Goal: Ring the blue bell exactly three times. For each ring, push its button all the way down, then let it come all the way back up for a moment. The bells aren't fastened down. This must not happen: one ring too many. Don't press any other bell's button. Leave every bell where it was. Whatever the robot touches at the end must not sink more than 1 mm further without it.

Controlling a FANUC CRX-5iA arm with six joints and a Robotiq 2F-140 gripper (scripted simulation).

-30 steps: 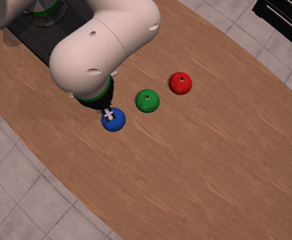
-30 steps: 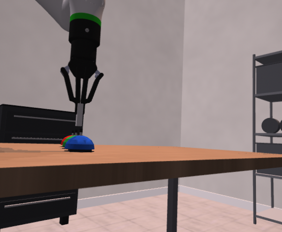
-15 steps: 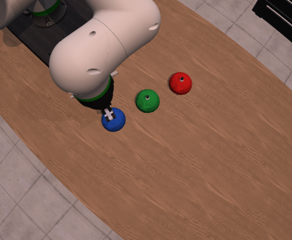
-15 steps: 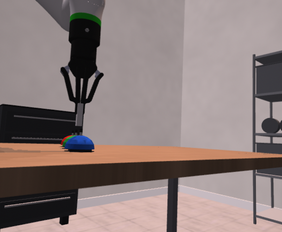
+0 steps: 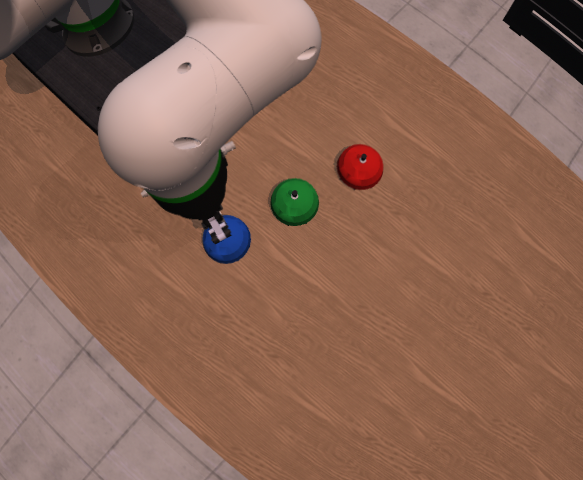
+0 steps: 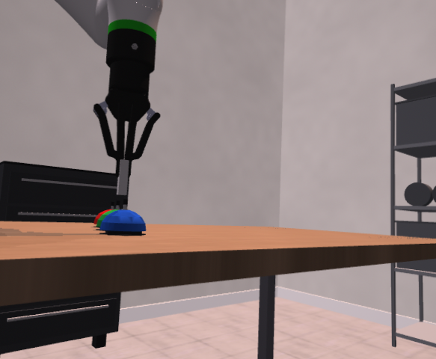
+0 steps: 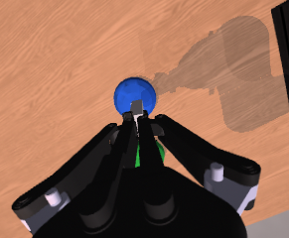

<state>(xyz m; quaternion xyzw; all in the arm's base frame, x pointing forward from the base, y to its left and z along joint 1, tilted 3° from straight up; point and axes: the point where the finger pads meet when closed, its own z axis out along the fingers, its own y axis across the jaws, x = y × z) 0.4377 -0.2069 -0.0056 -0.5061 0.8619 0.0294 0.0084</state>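
My hand is 7 cm above the blue bell and 1 cm short of it. Round my hand: green bell 11 cm to the left, 7 cm below, 7 cm ahead; red bell 23 cm to the left, 14 cm ahead, 7 cm below.
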